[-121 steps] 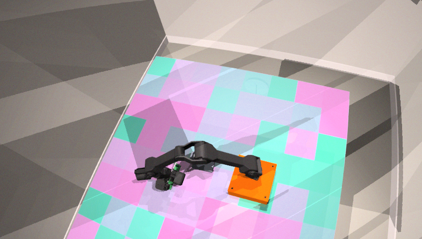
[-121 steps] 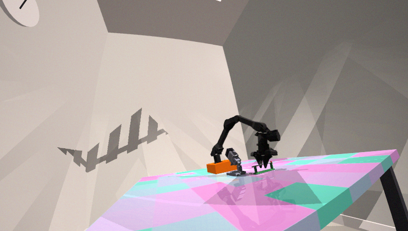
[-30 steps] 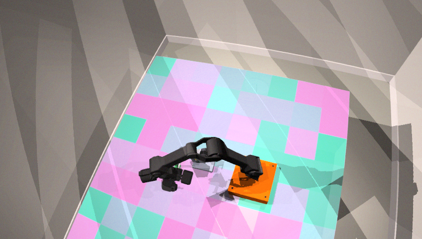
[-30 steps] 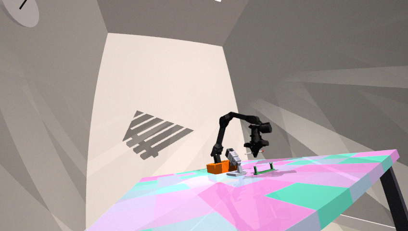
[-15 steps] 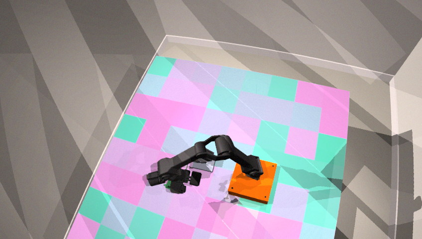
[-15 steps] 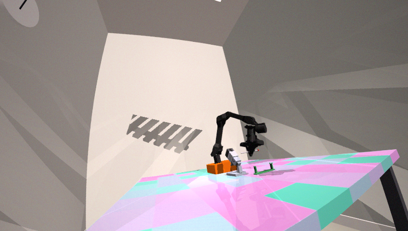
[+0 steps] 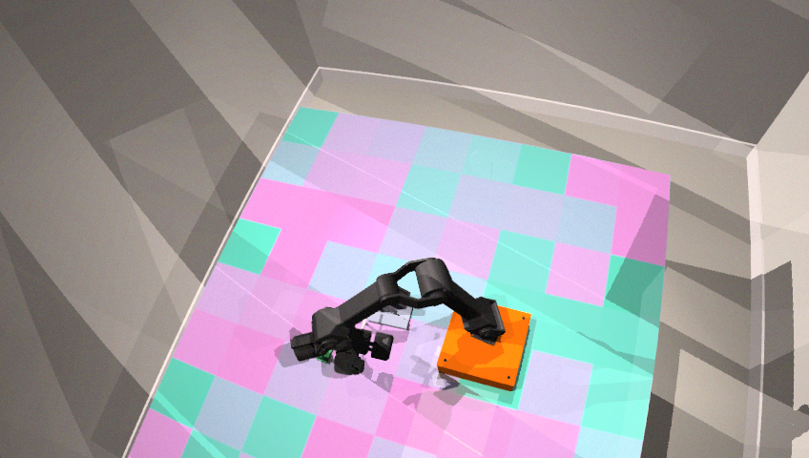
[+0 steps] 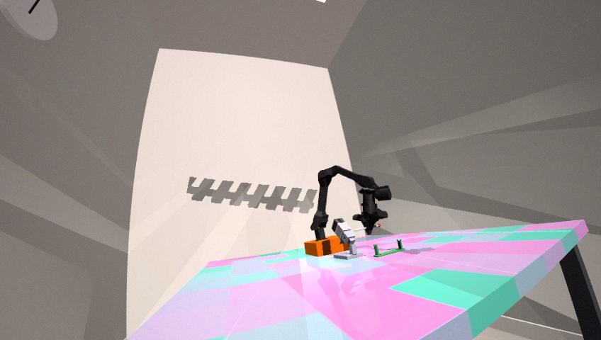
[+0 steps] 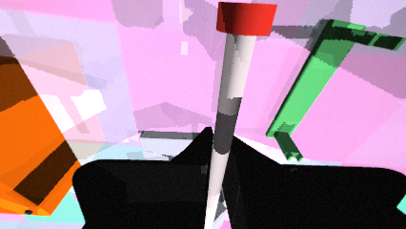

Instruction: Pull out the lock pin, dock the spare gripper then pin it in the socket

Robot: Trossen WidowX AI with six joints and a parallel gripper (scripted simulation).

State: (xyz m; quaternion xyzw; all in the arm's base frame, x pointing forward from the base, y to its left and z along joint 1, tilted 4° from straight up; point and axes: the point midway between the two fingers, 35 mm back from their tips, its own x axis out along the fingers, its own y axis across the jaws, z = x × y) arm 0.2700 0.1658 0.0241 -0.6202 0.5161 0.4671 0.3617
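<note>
Now: gripper tip 110 mm to the left of the grey mount, 20 mm above it and 10 mm short of it. The rest, counted from my gripper tip: spare gripper: 120 mm to the right, 40 mm above, 20 mm behind; green rack: 110 mm ahead, 50 mm below, 20 mm to the left.
</note>
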